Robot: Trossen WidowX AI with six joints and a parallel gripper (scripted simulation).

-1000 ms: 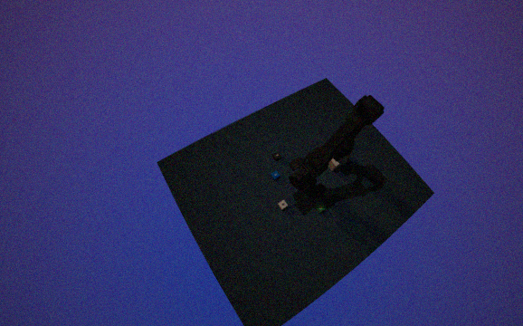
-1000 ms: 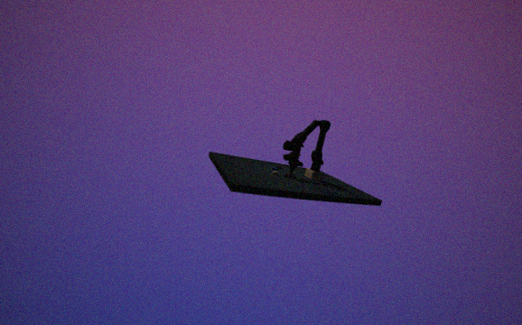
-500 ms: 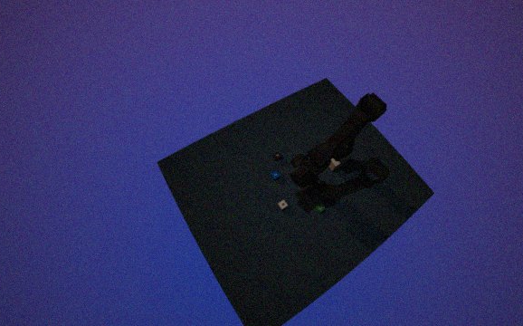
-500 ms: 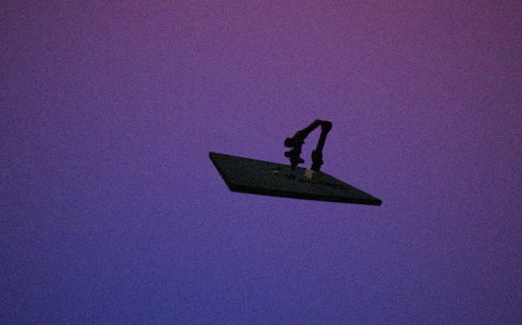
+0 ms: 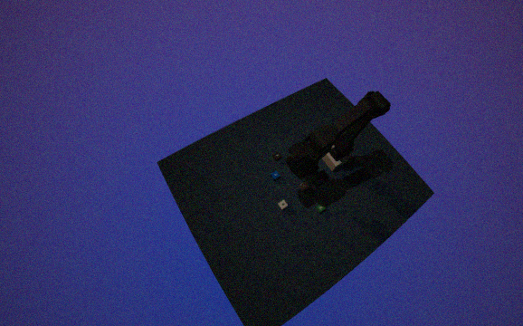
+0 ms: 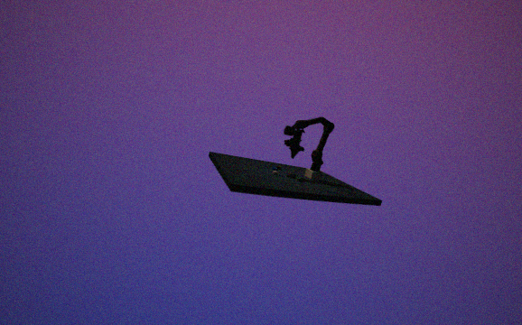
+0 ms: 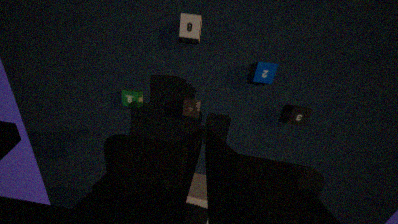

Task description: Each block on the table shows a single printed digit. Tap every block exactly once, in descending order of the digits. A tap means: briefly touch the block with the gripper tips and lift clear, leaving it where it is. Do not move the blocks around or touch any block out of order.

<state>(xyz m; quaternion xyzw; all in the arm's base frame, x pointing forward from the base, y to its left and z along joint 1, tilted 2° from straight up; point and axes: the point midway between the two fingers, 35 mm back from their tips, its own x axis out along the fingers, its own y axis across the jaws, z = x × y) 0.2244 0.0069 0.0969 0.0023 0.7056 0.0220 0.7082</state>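
My gripper tip is now 1 cm short of the black block, 16 cm to the left of it and 11 cm above it. Also, from my gripper tip: blue block (8 cm ahead, 8 cm to the right, 11 cm below); then white block (13 cm ahead, 5 cm to the left, 11 cm below); then tan block (1 cm behind, 3 cm to the left, 11 cm below).
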